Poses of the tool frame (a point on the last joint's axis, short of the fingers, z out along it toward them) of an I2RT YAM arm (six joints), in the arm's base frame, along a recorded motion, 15 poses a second.
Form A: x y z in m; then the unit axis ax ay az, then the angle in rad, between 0 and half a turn.
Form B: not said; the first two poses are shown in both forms.
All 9 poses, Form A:
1: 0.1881, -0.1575, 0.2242, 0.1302, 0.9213, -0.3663, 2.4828
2: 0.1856, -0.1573, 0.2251, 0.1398, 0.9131, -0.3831, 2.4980
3: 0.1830, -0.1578, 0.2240, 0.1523, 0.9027, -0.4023, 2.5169
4: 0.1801, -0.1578, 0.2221, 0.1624, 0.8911, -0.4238, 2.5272
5: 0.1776, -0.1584, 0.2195, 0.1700, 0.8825, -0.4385, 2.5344
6: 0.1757, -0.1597, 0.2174, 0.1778, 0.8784, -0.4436, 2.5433
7: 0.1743, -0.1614, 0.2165, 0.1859, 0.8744, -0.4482, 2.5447
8: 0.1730, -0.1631, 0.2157, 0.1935, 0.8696, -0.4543, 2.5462
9: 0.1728, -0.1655, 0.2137, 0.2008, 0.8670, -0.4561, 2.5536
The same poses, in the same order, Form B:
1: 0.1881, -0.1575, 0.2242, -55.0, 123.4, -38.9
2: 0.1856, -0.1573, 0.2251, -57.7, 122.4, -40.3
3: 0.1830, -0.1578, 0.2240, -60.8, 121.2, -41.7
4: 0.1801, -0.1578, 0.2221, -63.5, 119.4, -42.9
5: 0.1776, -0.1584, 0.2195, -65.4, 118.1, -43.6
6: 0.1757, -0.1597, 0.2174, -66.6, 117.8, -43.7
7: 0.1743, -0.1614, 0.2165, -67.5, 117.4, -43.5
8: 0.1730, -0.1631, 0.2157, -68.5, 116.8, -43.4
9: 0.1728, -0.1655, 0.2137, -69.5, 116.8, -43.4
